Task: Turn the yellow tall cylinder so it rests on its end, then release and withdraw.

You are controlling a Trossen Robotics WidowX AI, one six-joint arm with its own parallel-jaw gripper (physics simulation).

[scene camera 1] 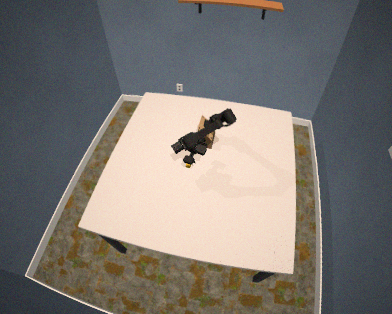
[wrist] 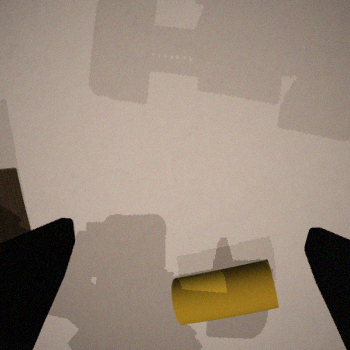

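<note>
The yellow tall cylinder (scene camera 1: 188, 165) (wrist: 227, 295) lies on its side on the white table (scene camera 1: 150, 210) (wrist: 175, 165). In the wrist view it is at the lower right of centre, its long axis running nearly left to right with a slight tilt, so its ends face the two fingers. In the scene view it is mostly hidden by the gripper. My gripper (scene camera 1: 188, 160) (wrist: 193, 236) is wide open and empty, pointing down above the table near the cylinder. Neither finger touches the cylinder in the wrist view.
A brown wooden block-like object (scene camera 1: 209, 142) (wrist: 9, 200) stands beneath the arm, partly hidden by it in the scene view, and shows at the left edge of the wrist view beside the left finger. Shadows of the arm fall across the table. An orange shelf (scene camera 1: 232, 4) is on the back wall.
</note>
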